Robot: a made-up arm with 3 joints.
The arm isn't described. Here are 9 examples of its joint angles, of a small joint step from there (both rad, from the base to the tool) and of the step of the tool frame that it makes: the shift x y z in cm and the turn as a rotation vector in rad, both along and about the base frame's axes.
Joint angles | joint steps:
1: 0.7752 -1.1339 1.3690 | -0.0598 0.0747 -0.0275
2: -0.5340 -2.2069 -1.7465 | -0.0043 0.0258 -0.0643
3: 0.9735 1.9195 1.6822 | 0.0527 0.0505 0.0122
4: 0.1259 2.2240 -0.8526 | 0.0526 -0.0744 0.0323
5: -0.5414 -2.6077 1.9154 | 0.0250 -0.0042 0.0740
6: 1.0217 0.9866 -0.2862 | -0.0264 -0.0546 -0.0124
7: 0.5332 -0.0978 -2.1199 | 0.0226 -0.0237 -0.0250
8: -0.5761 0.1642 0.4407 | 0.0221 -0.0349 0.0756
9: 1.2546 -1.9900 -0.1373 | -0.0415 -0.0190 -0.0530
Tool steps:
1: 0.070 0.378 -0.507 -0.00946 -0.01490 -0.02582
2: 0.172 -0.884 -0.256 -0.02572 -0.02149 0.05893
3: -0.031 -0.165 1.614 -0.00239 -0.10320 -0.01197
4: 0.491 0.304 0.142 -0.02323 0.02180 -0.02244
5: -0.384 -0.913 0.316 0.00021 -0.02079 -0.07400
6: 0.272 -0.035 0.033 0.01144 0.08100 0.00480
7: -0.144 -0.308 0.035 0.01053 0.00110 -0.02267
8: -0.687 -0.562 0.504 0.03071 0.01279 0.06908
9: 0.555 -0.055 -0.664 -0.03673 0.06049 -0.03822
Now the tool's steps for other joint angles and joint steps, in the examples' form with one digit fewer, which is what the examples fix.
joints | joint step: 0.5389 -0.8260 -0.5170 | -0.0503 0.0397 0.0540
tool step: -0.69 0.29 -0.11 0.0156 0.0106 0.0517
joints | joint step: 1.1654 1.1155 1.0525 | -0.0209 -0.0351 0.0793
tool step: -0.17 -1.01 -0.91 -0.0616 0.0560 -0.0500
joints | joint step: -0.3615 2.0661 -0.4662 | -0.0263 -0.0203 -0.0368
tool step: 0.11 -0.20 0.35 0.0366 0.0466 0.0041
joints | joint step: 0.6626 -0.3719 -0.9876 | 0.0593 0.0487 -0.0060
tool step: -0.28 -0.07 1.49 0.0020 -0.1080 -0.0056
